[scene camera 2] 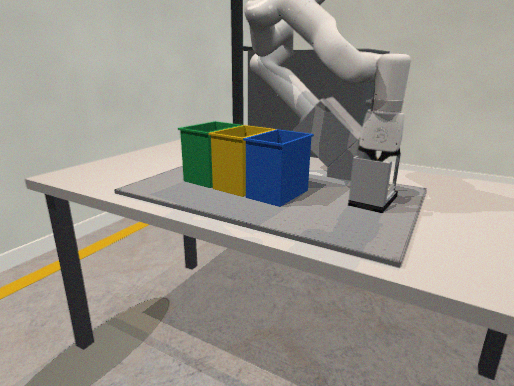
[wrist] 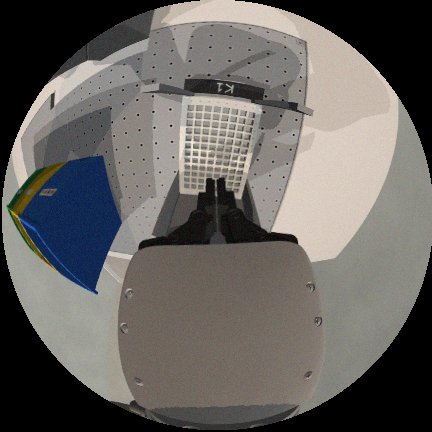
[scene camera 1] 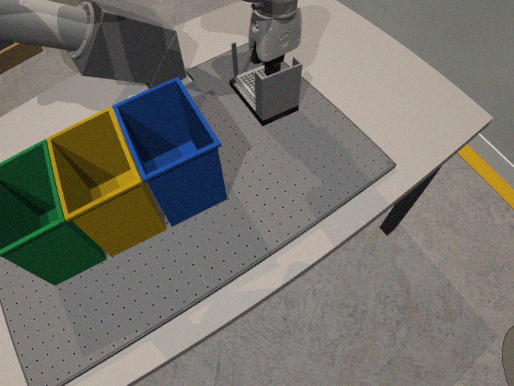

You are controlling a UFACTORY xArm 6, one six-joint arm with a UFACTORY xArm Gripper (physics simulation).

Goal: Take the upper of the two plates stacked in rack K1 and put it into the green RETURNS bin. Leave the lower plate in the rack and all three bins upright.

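Places are measured from the arm's base along level axes (x ahead, y left, z up), in centimetres.
Pixels of known places: gripper, fingertip midpoint: (wrist: 215, 190); arm's base at its link origin: (scene camera 2: 312, 113) (scene camera 1: 81, 30).
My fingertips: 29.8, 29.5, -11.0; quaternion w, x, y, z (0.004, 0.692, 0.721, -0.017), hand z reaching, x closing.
Note:
For each thing: its middle in the pictures, then the offset to it from my fingertips, as dx, dy, dz. Level surfaces: height alone.
- upper plate at the middle of its body: (wrist: 215, 149) (scene camera 1: 264, 87) -2.3, -0.1, -5.3
- rack K1 at the middle of its body: (wrist: 216, 149) (scene camera 1: 262, 75) (scene camera 2: 376, 178) -3.3, +0.0, -2.3
- green RETURNS bin at the middle of its body: (scene camera 1: 47, 217) (scene camera 2: 212, 153) (wrist: 32, 209) +2.2, -53.0, -0.3
- yellow bin at the middle of its body: (scene camera 1: 108, 186) (wrist: 46, 214) (scene camera 2: 243, 159) +3.8, -40.0, -0.3
- blue bin at the middle of its body: (scene camera 1: 173, 154) (wrist: 70, 221) (scene camera 2: 278, 165) +5.4, -26.9, -0.3
- perforated board at its surface level: dz -9.2
The upper plate (scene camera 1: 246, 80) (wrist: 218, 142), pale and gridded, lies in rack K1 (scene camera 1: 279, 95) (scene camera 2: 369, 180) (wrist: 224, 89), between its grey uprights. The lower plate cannot be told apart clearly beneath it. My gripper (scene camera 1: 273, 70) (scene camera 2: 380, 157) (wrist: 215, 190) is shut and empty. Its fingers are over the rack, at the plate's end away from the K1 label in the wrist view; the height gap is unclear. The green RETURNS bin (scene camera 1: 57, 255) (scene camera 2: 197, 157) stands upright, farthest from the rack. The yellow bin (scene camera 1: 117, 217) (scene camera 2: 228, 162) and blue bin (scene camera 1: 192, 185) (scene camera 2: 265, 172) (wrist: 72, 225) also stand upright.
The bins stand in a row on the perforated board (scene camera 1: 200, 265) (scene camera 2: 320, 220) (wrist: 225, 55), with blue nearest the rack. The rack's tall grey walls and thin posts rise around the plates. A dark grey angular block (scene camera 1: 135, 47) stands behind the blue bin.

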